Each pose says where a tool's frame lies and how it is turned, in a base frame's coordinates. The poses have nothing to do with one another.
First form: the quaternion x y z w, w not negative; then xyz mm.
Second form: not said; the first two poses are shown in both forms.
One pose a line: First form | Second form
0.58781 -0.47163 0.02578 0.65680 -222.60 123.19 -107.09 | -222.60 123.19 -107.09 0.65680 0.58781 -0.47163 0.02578
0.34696 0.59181 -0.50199 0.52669 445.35 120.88 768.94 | 445.35 120.88 768.94 0.52669 0.34696 0.59181 -0.50199
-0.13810 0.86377 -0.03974 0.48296 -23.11 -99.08 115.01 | -23.11 -99.08 115.01 0.48296 -0.13810 0.86377 -0.03974
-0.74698 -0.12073 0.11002 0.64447 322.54 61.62 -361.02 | 322.54 61.62 -361.02 0.64447 -0.74698 -0.12073 0.11002
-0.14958 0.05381 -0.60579 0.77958 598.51 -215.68 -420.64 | 598.51 -215.68 -420.64 0.77958 -0.14958 0.05381 -0.60579
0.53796 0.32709 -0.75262 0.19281 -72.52 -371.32 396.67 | -72.52 -371.32 396.67 0.19281 0.53796 0.32709 -0.75262
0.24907 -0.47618 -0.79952 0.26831 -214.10 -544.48 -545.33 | -214.10 -544.48 -545.33 0.26831 0.24907 -0.47618 -0.79952
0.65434 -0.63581 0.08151 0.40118 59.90 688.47 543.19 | 59.90 688.47 543.19 0.40118 0.65434 -0.63581 0.08151
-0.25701 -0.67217 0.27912 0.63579 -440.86 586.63 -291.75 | -440.86 586.63 -291.75 0.63579 -0.25701 -0.67217 0.27912
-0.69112 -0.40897 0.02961 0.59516 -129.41 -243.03 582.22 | -129.41 -243.03 582.22 0.59516 -0.69112 -0.40897 0.02961
